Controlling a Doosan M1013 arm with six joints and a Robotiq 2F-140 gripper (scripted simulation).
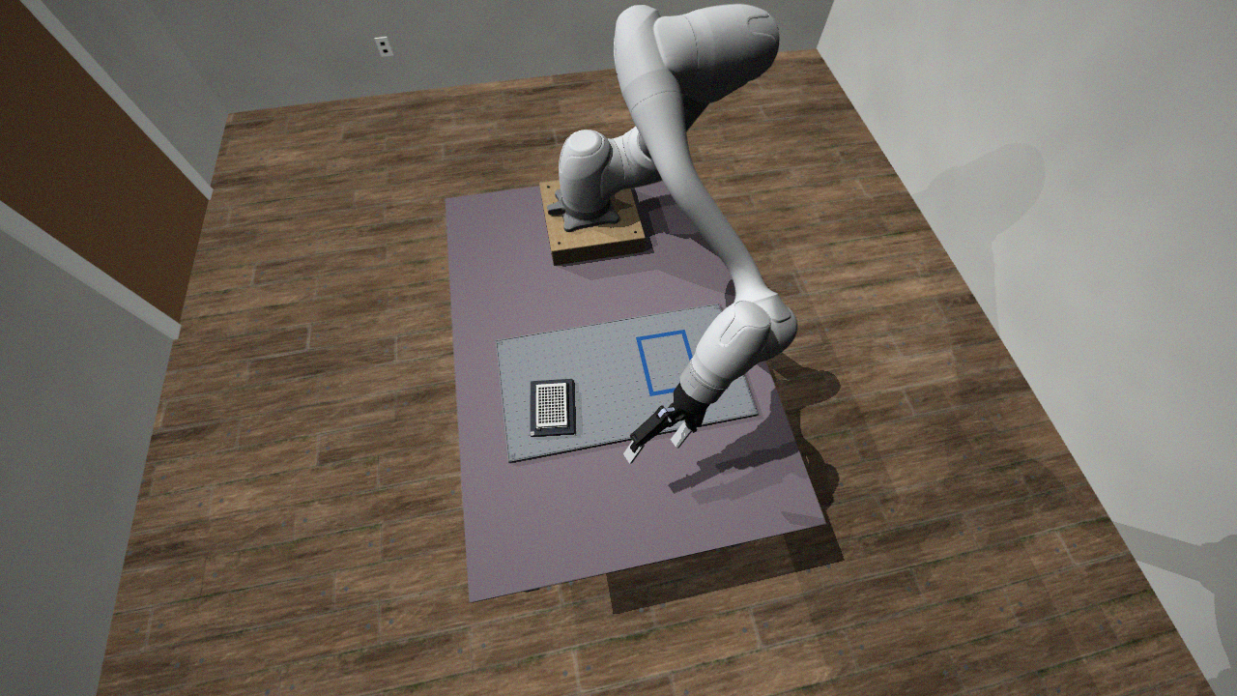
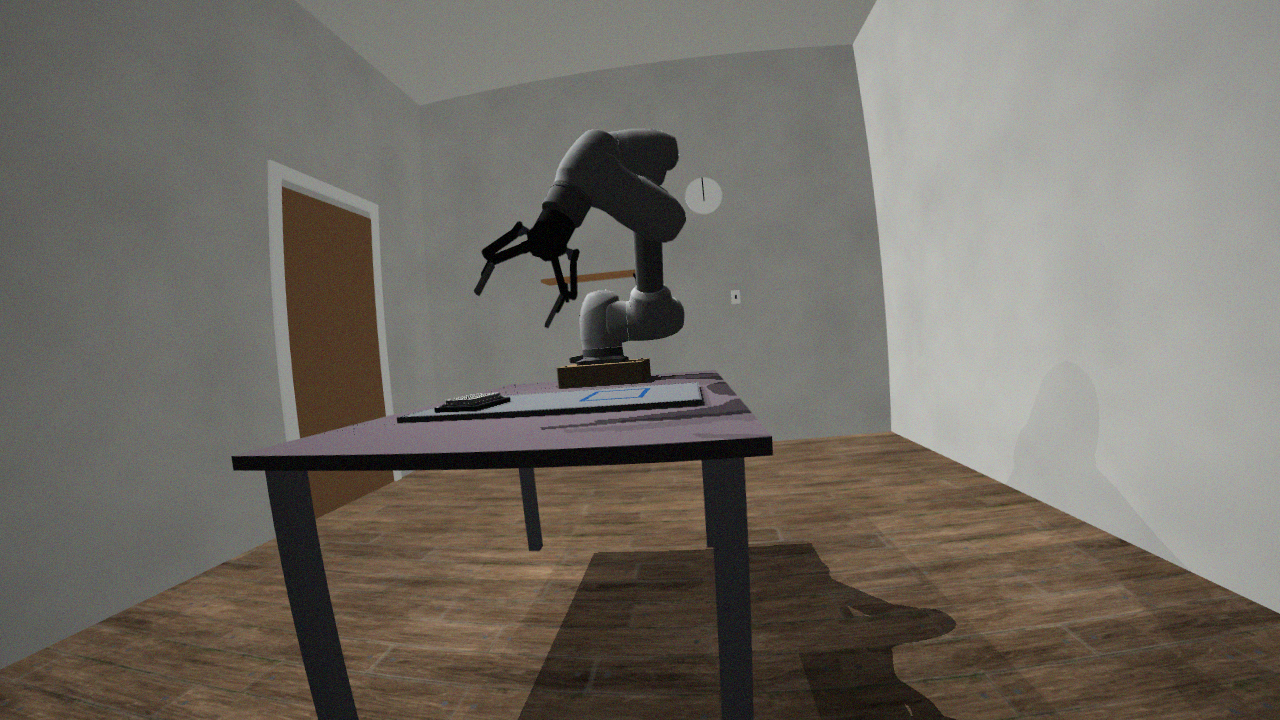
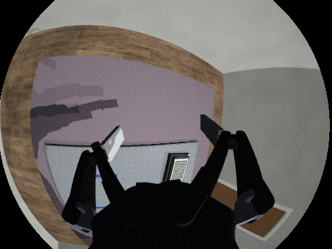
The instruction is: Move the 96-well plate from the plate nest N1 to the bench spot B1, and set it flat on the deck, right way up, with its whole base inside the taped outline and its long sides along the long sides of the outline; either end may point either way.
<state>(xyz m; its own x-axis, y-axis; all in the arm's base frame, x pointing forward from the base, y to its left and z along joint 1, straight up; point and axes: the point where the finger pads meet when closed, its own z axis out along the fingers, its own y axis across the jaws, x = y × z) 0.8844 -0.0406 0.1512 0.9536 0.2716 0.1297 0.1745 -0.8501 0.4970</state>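
The white 96-well plate lies 240 mm behind my hand, 210 mm to the right of it and 200 mm below it. The rest, counted from my hand: dark plate nest N1: 240 mm behind, 210 mm to the right, 210 mm below.
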